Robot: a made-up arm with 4 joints.
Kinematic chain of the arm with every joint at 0, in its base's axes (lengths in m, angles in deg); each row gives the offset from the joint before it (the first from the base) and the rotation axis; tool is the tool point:
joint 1: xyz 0 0 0.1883 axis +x
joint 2: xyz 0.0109 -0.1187 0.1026 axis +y
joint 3: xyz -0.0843 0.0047 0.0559 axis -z
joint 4: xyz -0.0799 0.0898 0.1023 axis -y
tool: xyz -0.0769 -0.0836 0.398
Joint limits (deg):
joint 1: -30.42..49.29
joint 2: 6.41..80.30
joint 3: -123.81..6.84
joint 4: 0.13..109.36
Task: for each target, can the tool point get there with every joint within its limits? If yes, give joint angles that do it. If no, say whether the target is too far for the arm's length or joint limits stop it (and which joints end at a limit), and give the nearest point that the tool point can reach.
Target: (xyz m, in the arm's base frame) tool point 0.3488 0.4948 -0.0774
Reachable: no: joint limits stop it (at a limit: joint 1, joint 2, joint 3, joint 4) | nearest point 0.5185 0.1424 0.6068 | short by 0.788 m
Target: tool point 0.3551 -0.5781 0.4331
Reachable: yes | joints 26.54 51.55 -92.16 20.90
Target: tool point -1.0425 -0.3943 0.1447
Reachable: no: too far | nearest point -0.5325 -0.3382 0.2164 | short by 0.518 m
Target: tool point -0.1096 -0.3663 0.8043
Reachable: yes | joints -16.44 36.89 -60.20 68.11
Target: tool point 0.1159 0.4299 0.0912
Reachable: no: joint limits stop it (at a limit: joint 1, joint 2, joint 3, joint 4) | nearest point -0.1207 0.2539 0.7326 | short by 0.706 m
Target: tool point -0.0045 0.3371 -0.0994
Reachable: no: joint limits stop it (at a limit: joint 1, joint 3, joint 4) | nearest point 0.0065 -0.2686 -0.2068 | short by 0.615 m
